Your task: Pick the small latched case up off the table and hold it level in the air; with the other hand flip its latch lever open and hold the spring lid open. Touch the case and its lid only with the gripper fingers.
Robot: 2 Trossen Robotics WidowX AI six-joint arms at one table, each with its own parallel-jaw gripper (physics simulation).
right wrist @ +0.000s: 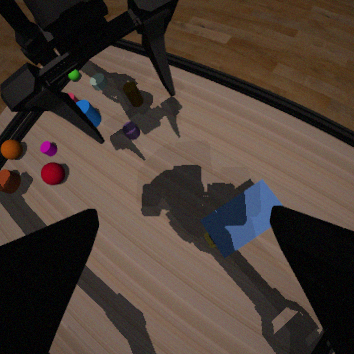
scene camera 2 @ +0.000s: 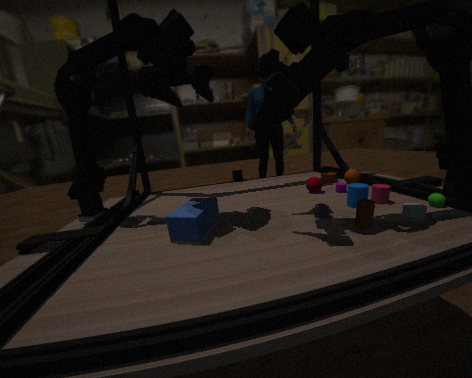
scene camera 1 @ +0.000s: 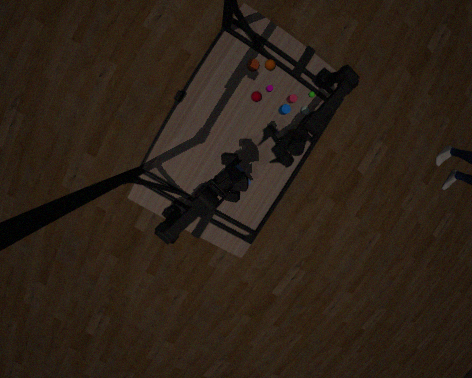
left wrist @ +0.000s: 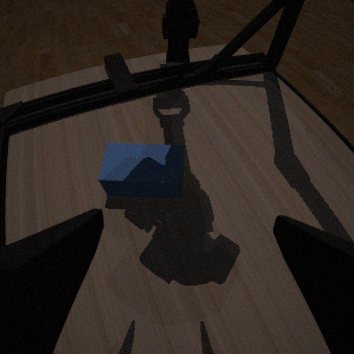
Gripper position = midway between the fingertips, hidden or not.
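Blue latched case (scene camera 2: pixel 191 223), visible also in left wrist view (left wrist: pixel 132 170) and right wrist view (right wrist: pixel 233 224). My left gripper (scene camera 2: pixel 254 130) open, holding nothing; seen also in left wrist view (left wrist: pixel 191 220), right wrist view (right wrist: pixel 137 118). My right gripper (scene camera 2: pixel 197 103) open, holding nothing; seen also in right wrist view (right wrist: pixel 184 215).
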